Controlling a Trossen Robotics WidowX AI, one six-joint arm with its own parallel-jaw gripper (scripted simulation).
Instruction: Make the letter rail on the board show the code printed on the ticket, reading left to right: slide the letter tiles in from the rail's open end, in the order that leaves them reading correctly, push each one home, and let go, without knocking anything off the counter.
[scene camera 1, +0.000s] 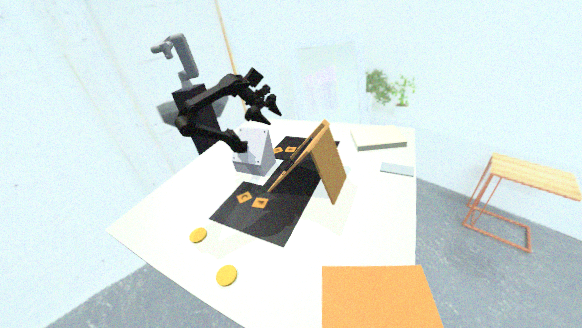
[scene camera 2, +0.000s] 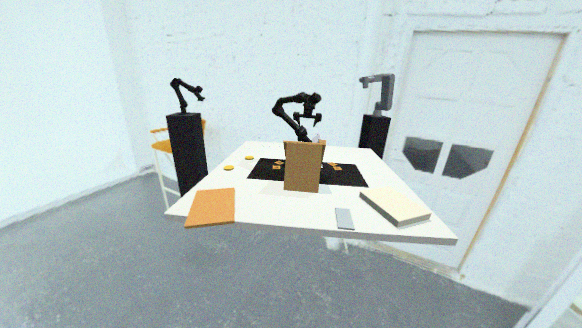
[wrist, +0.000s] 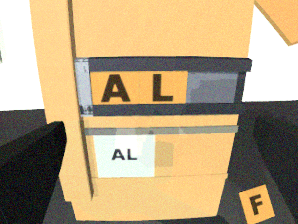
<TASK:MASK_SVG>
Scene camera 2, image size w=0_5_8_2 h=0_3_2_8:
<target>cream box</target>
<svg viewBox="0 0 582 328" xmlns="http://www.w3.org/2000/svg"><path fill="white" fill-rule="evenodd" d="M359 191L359 198L379 212L382 217L396 228L429 220L432 212L424 209L390 187Z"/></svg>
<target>orange pad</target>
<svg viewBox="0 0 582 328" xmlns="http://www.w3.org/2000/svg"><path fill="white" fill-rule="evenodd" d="M234 188L197 191L186 219L185 229L235 223Z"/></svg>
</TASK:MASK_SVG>
